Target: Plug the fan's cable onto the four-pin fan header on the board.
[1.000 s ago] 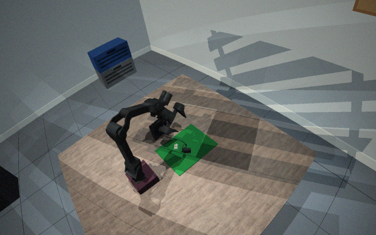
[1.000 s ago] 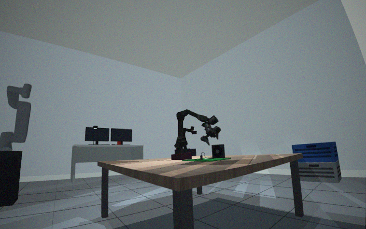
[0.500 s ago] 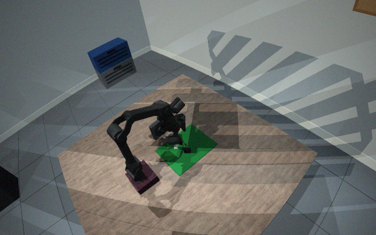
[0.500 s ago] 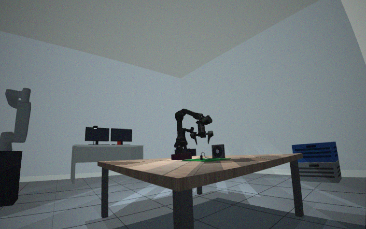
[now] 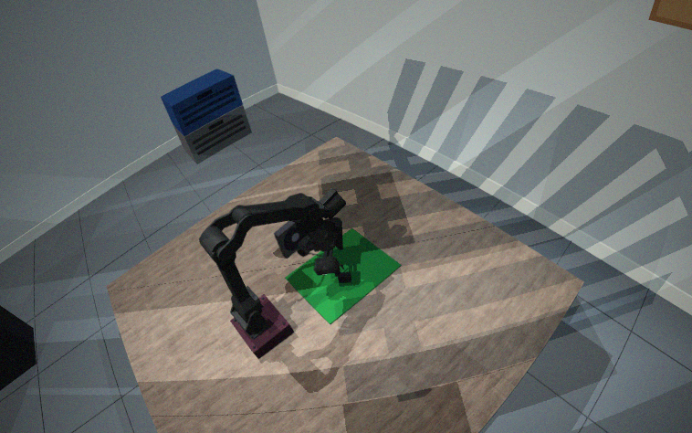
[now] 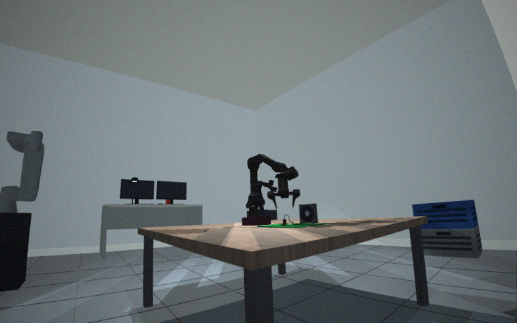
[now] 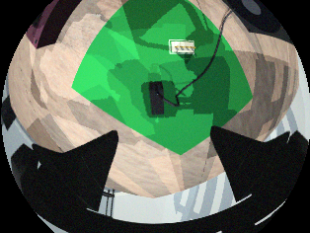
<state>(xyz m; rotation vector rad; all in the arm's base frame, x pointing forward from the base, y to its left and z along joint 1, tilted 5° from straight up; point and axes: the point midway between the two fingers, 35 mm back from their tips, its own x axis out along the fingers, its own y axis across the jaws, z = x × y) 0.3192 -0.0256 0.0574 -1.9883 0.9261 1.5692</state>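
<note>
Right now the black plug is 80 mm below my gripper tip and 10 mm to the right of it. Also, from my gripper tip: black fan 220 mm to the left, 40 mm below, 20 mm behind; then green board 110 mm below, 30 mm to the left, 10 mm ahead.
</note>
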